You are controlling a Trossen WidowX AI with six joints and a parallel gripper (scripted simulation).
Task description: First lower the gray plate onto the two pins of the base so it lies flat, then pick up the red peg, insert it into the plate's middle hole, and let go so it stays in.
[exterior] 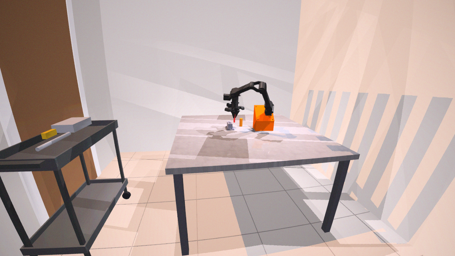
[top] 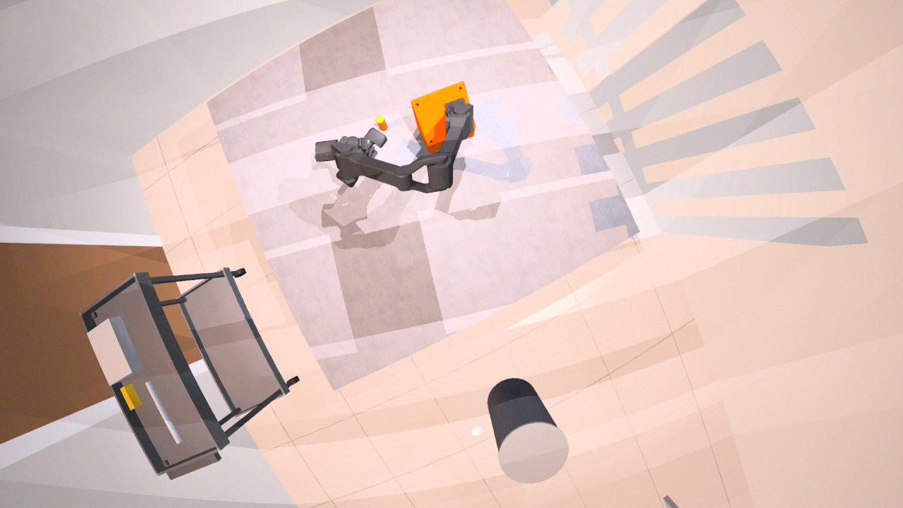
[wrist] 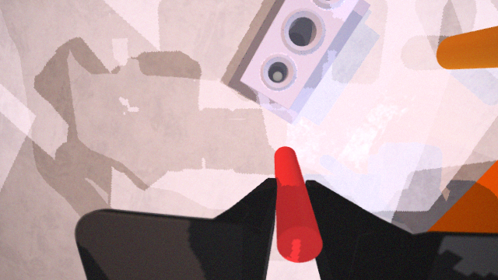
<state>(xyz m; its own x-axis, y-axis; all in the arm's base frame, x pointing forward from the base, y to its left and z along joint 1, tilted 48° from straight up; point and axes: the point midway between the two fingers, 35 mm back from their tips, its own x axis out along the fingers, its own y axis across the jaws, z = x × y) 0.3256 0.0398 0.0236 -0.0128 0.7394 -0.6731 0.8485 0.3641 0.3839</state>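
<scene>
Right now my gripper tip is 7 cm to the left of the gray plate, 7 cm above it and 4 cm short of it. Round my gripper tip: orange cylinder 15 cm to the right, 9 cm behind, 8 cm below; red peg right at my gripper tip; gray base 11 cm below, 7 cm to the right, 3 cm ahead.
</scene>
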